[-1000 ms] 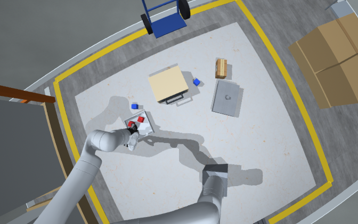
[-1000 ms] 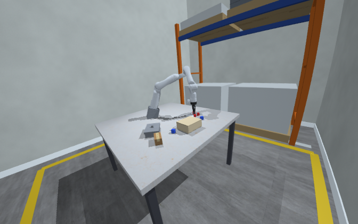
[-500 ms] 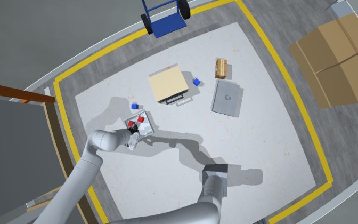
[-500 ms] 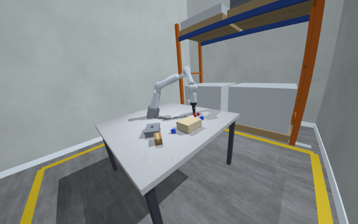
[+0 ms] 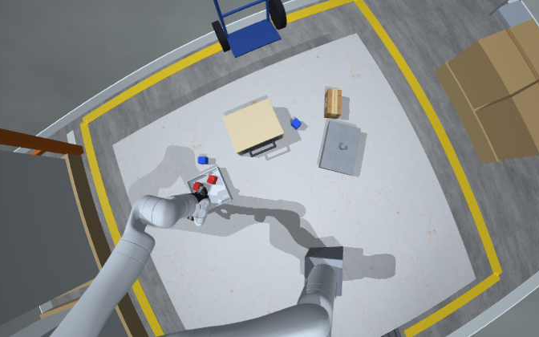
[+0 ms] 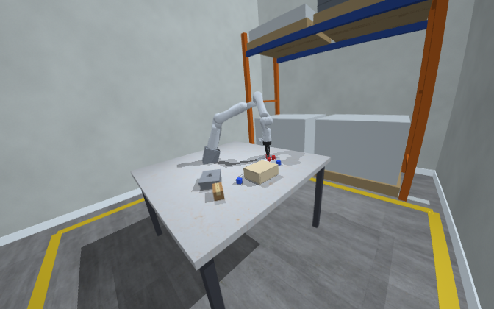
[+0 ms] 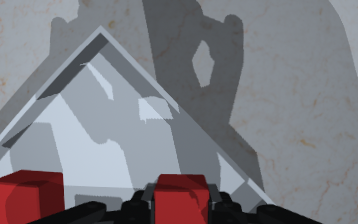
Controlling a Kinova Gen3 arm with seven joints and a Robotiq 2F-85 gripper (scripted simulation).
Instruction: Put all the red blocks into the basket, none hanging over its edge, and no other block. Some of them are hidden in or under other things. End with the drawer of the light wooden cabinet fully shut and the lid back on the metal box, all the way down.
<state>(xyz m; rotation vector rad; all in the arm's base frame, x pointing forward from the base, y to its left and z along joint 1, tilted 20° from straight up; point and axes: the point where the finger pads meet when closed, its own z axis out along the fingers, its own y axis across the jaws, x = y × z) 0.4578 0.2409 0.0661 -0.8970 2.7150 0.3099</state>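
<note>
My gripper is now 30 mm short of the basket, 40 mm to the left of it and 20 mm above it. Also, from my hand: light wooden cabinet 140 mm ahead, 320 mm to the right, 10 mm above; lid 100 mm behind, 570 mm to the right, 20 mm above; drawer 120 mm ahead, 320 mm to the right.
</note>
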